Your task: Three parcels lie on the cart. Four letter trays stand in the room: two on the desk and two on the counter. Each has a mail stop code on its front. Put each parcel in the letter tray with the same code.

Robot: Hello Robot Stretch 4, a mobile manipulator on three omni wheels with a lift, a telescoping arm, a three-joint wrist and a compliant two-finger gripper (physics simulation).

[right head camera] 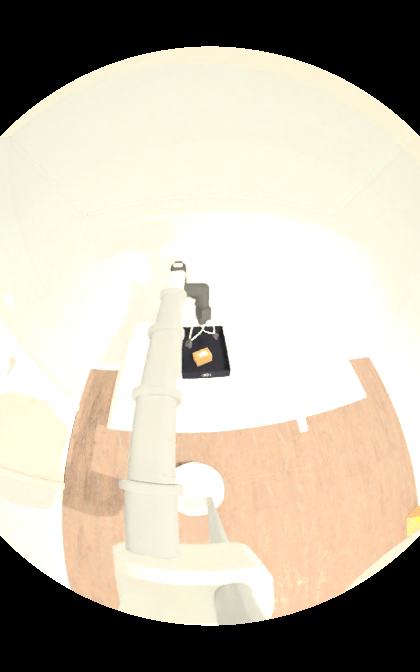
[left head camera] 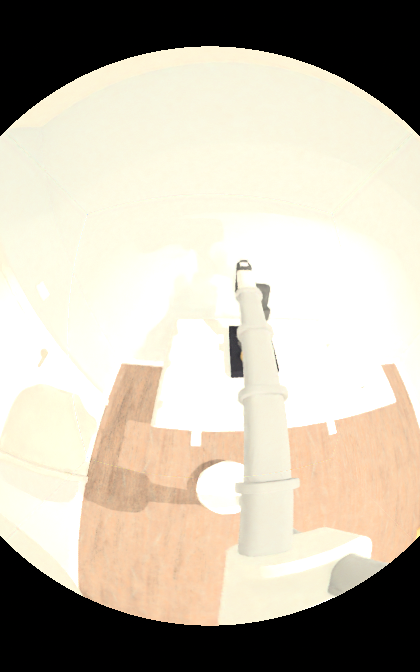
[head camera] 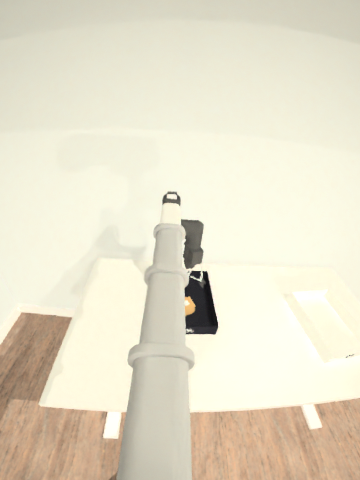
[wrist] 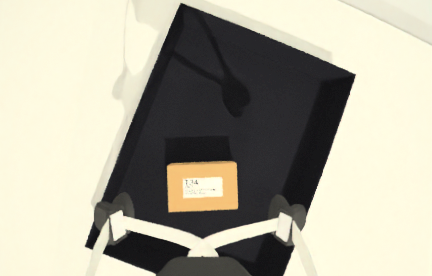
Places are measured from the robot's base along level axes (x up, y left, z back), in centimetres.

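Pixels of known places: gripper, between the fingertips: [head camera: 186, 290] [wrist: 201, 210].
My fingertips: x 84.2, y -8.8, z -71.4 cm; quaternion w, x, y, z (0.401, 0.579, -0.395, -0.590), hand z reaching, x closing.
Note:
For each thing: its top centre in the pictures, then the offset to it from my fingertips. Level surfaces: height alone.
- orange-brown parcel, centre of its top: [wrist: 202, 187] [head camera: 183, 303] dz -0.6, dx -9.7, dy +0.1 cm
- black letter tray, centre of its top: [wrist: 225, 158] [head camera: 186, 294] dz -5.2, dx -8.7, dy -1.0 cm
- white letter tray, centre of its top: [head camera: 330, 316] dz +6.1, dx -8.5, dy -70.2 cm
- white table top, height of its surface: dx -15.0 cm
An orange-brown parcel [wrist: 202, 192] [right head camera: 202, 357] [head camera: 189, 306] with a white label reading T34 lies inside a black letter tray [wrist: 280, 125] [right head camera: 206, 374] [head camera: 212, 300] on the white desk or counter. The tray also shows partly behind the arm in the left head camera view [left head camera: 235, 350]. The code on its front is too small to read. My gripper [wrist: 201, 210] [right head camera: 202, 340] is open and empty above the tray, its fingertips wide apart and clear of the parcel. A white letter tray [head camera: 322, 325] stands to the right; its code is not readable.
The white table top [head camera: 260, 370] reaches back to the wall [head camera: 270, 200]. A round white object [right head camera: 200, 487] [left head camera: 220, 487] stands on the wood floor [right head camera: 300, 480] in front of it. A yellow-orange object [right head camera: 414, 522] shows at the right edge.

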